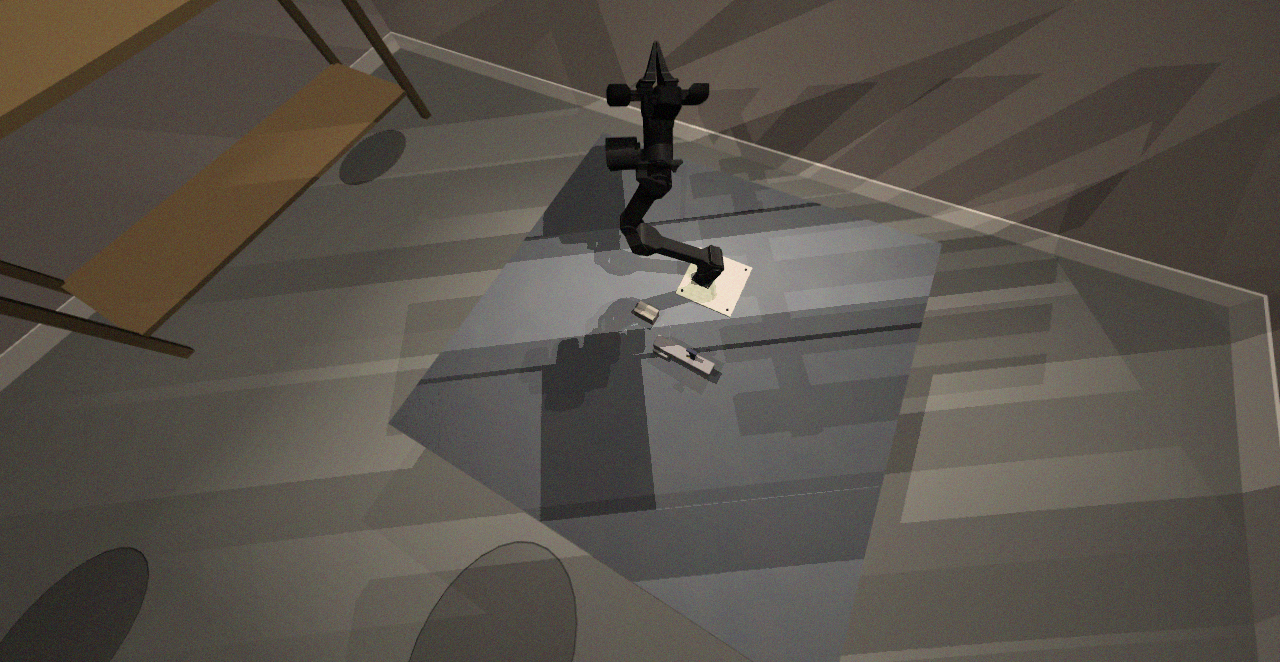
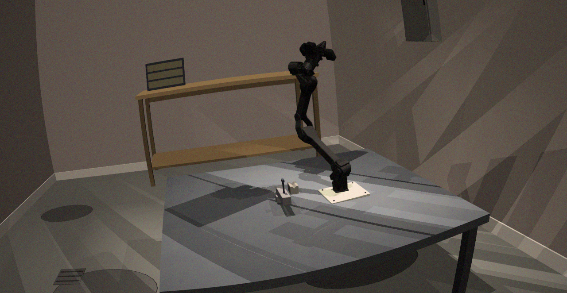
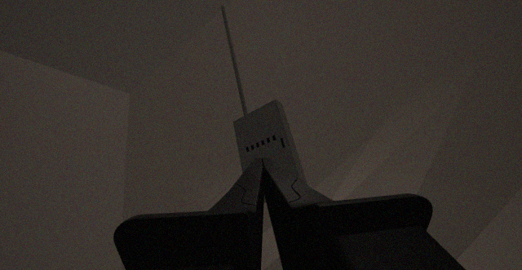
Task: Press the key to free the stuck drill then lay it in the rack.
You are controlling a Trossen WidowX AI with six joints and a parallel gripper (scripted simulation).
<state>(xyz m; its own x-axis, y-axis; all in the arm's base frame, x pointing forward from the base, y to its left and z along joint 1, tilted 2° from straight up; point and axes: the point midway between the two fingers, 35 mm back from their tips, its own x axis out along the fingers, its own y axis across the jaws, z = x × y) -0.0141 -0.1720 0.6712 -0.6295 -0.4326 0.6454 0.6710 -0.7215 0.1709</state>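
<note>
My gripper tip is now 600 mm above the dark key, 300 mm to the right of it and 290 mm short of it. From my gripper tip the other things lie so: drill (650 mm below, 290 mm ahead, 250 mm to the left); then rack (690 mm below, 230 mm ahead, 100 mm to the left).
</note>
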